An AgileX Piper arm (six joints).
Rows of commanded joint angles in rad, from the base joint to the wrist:
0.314, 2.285, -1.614, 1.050, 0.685, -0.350
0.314, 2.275, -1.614, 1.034, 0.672, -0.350
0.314, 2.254, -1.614, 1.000, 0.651, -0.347
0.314, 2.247, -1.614, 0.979, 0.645, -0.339
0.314, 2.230, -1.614, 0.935, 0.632, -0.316
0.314, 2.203, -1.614, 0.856, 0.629, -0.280
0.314, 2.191, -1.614, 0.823, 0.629, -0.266
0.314, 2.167, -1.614, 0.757, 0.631, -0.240
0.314, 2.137, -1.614, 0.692, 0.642, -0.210
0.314, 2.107, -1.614, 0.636, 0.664, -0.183
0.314, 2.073, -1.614, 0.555, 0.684, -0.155
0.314, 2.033, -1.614, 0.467, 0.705, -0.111
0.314, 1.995, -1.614, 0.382, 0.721, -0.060
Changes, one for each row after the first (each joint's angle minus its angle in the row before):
0.000, -0.010, 0.000, -0.016, -0.013, 0.000
0.000, -0.021, 0.000, -0.034, -0.021, 0.003
0.000, -0.007, 0.000, -0.021, -0.006, 0.008
0.000, -0.017, 0.000, -0.044, -0.013, 0.023
0.000, -0.027, 0.000, -0.079, -0.003, 0.036
0.000, -0.012, 0.000, -0.033, 0.000, 0.014
0.000, -0.024, 0.000, -0.066, 0.002, 0.026
0.000, -0.030, 0.000, -0.065, 0.011, 0.030
0.000, -0.030, 0.000, -0.056, 0.022, 0.027
0.000, -0.034, 0.000, -0.081, 0.020, 0.028
0.000, -0.040, 0.000, -0.088, 0.021, 0.044
0.000, -0.038, 0.000, -0.085, 0.016, 0.051

